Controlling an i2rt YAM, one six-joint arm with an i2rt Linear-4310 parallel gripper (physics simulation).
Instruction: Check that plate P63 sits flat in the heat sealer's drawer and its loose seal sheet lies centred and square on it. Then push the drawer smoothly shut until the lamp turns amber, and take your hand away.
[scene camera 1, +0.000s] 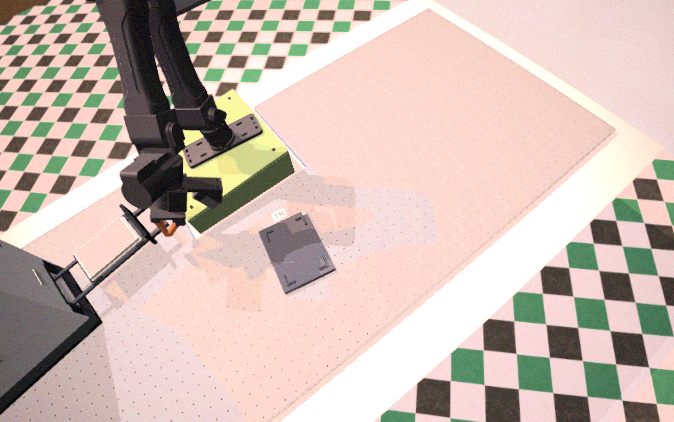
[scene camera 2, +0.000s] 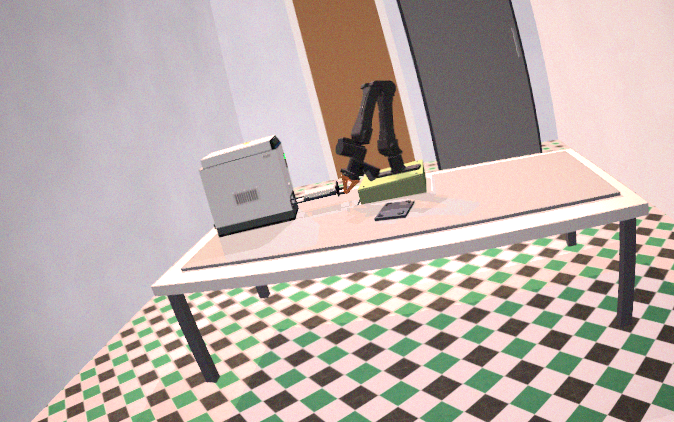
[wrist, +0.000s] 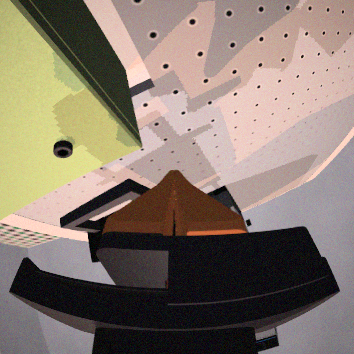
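Seen in the pictures: gripper, fingertip midpoint: (scene camera 1: 168, 235) (scene camera 2: 345, 193) (wrist: 173, 177); arm's base, link origin: (scene camera 1: 223, 141) (scene camera 2: 399, 171).
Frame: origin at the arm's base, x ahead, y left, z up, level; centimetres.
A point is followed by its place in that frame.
Note:
The heat sealer (scene camera 1: 35, 310) @(x 27.6, y -42.1, z 9.7 cm) (scene camera 2: 250, 187) @(x 32.1, y -54.6, z 11.1 cm) stands at the table's left end, its lamp (scene camera 2: 284, 156) @(x 12.4, y -45.8, z 17.9 cm) green. Its drawer is out on two rails; the dark drawer front (scene camera 1: 138, 224) @(x 13.9, y -24.0, z 1.9 cm) (scene camera 2: 337, 189) @(x 17.4, y -22.8, z 0.7 cm) faces the arm. A pale plate with a whitish sheet (scene camera 1: 107, 246) (scene camera 2: 320, 192) lies in the drawer and looks flat; how exactly the sheet is centred is too small to tell. My gripper (scene camera 1: 169, 234) @(x 17.7, y -19.6, z -1.5 cm) (scene camera 2: 346, 192) @(x 17.7, y -19.6, z -1.5 cm) (wrist: 173, 177) @(x 17.7, y -19.6, z -1.5 cm) is shut and empty, orange fingertips together at the handle's outer end. Parts of the black handle (wrist: 95, 205) @(x 11.4, y -20.0, z -1.4 cm) show on both sides of the fingers; contact cannot be told.
The yellow-green base block (scene camera 1: 260, 145) @(x 6.6, y 7.8, z 0.6 cm) (scene camera 2: 392, 186) @(x 14.1, y -0.2, z -2.2 cm) (wrist: 30, 150) @(x 12.4, y -12.0, z -0.8 cm) carries the arm, close beside the gripper. A dark grey tray plate (scene camera 1: 297, 255) @(x 34.1, y 4.2, z -5.8 cm) (scene camera 2: 395, 210) @(x 34.6, y 5.1, z -5.8 cm) with corner marks lies on the dotted mat (scene camera 1: 310, 340) @(x 51.5, y -1.0, z -7.0 cm), beside an "IN" label (scene camera 1: 279, 215) @(x 22.2, y 4.5, z -7.0 cm). The white table edge (scene camera 1: 400, 350) @(x 61.4, y 14.0, z -8.3 cm) runs along the front.

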